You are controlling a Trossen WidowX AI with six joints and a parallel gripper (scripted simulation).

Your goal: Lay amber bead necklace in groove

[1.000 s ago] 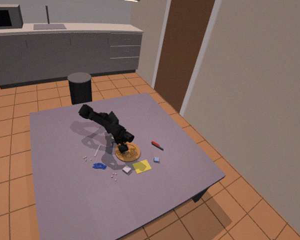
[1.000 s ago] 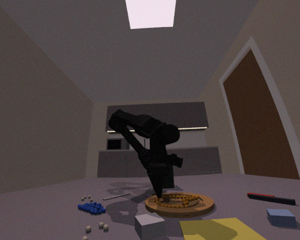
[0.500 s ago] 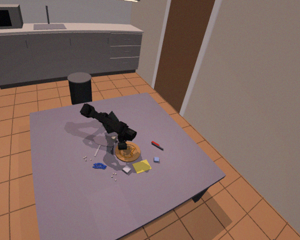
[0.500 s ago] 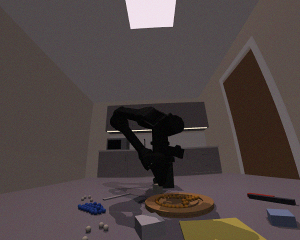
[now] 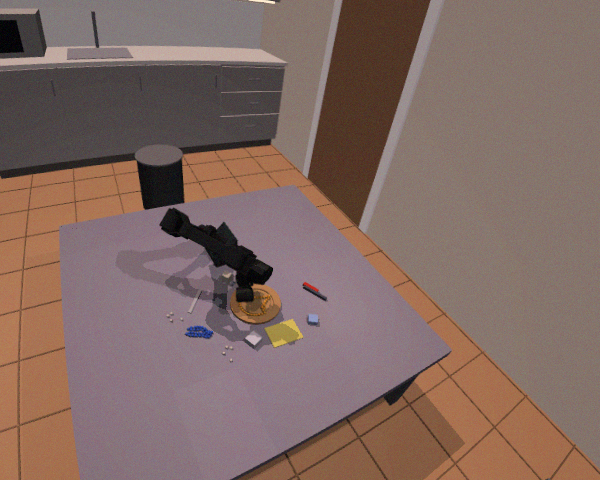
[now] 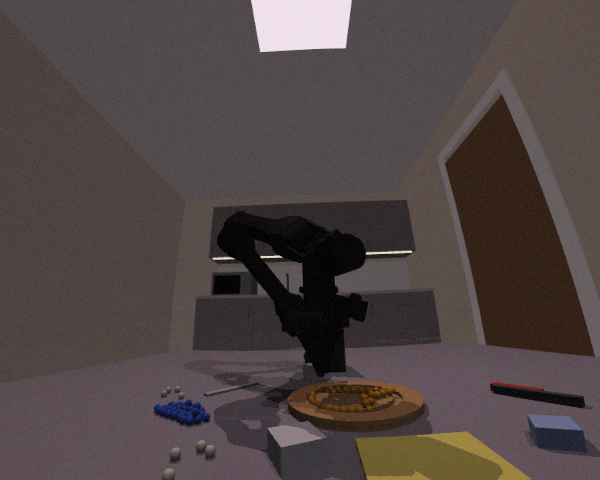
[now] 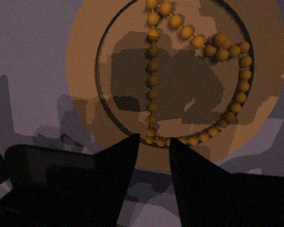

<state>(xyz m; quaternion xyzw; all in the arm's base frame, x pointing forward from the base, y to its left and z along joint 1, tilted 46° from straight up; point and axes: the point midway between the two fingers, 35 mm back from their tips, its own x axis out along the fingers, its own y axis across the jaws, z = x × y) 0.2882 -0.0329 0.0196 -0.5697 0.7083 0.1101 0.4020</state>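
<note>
The round wooden bead board is 30 mm ahead of my gripper tip, 40 mm to the left of it and 30 mm below it. Round my gripper tip: grey block 180 mm ahead, 50 mm to the right, 30 mm below; yellow pad 200 mm ahead, 60 mm to the left, 40 mm below; thin rod 90 mm behind, 160 mm to the right, 40 mm below.
</note>
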